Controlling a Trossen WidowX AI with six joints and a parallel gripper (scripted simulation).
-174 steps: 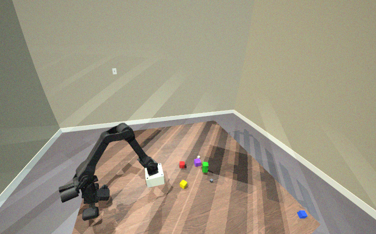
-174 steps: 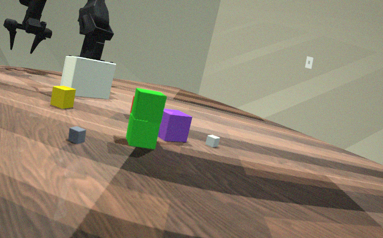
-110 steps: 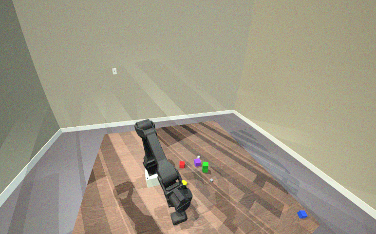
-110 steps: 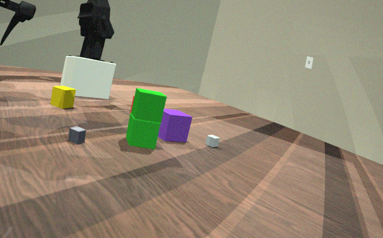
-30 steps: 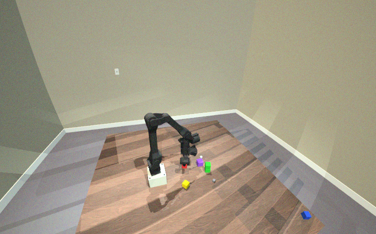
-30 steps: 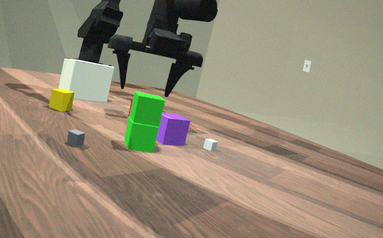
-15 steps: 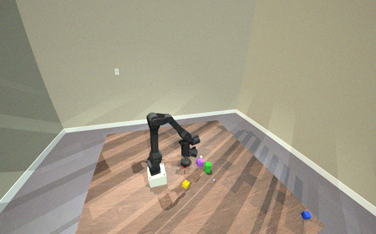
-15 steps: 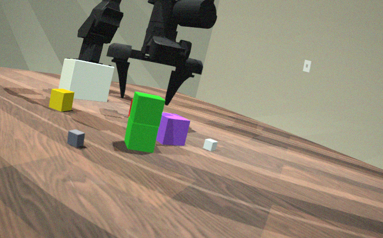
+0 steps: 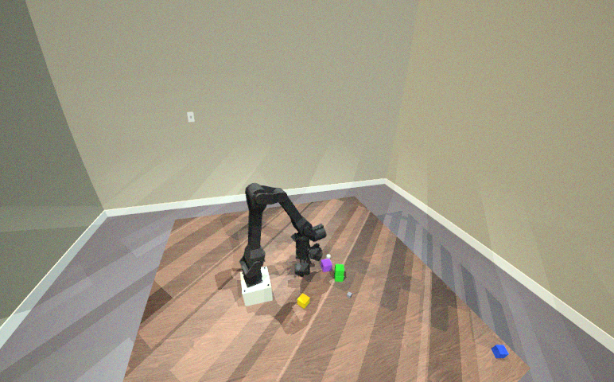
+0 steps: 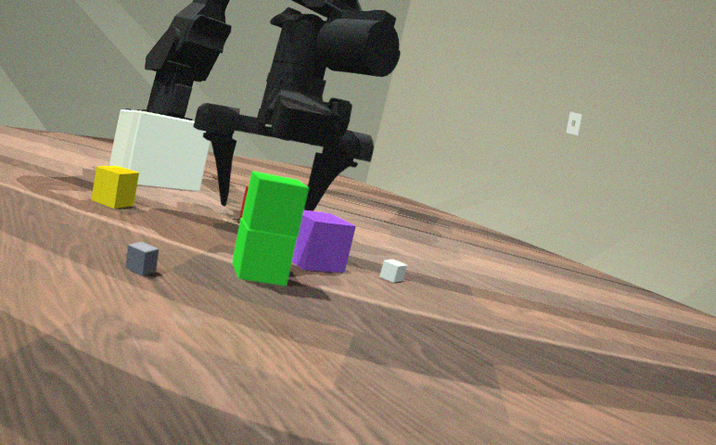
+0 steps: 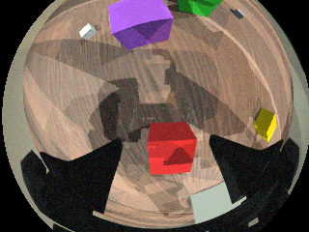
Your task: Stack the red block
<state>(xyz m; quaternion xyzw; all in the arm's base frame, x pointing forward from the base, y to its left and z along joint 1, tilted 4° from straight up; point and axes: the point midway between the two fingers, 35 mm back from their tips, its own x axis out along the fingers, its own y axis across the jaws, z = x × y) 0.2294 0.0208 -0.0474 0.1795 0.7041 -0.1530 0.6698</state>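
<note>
The red block lies right at my gripper tip. Round my gripper tip: yellow block (7 cm behind, 15 cm to the right); small white cube (16 cm ahead, 2 cm to the left, 1 cm below); purple block (11 cm ahead, 4 cm to the right).
</note>
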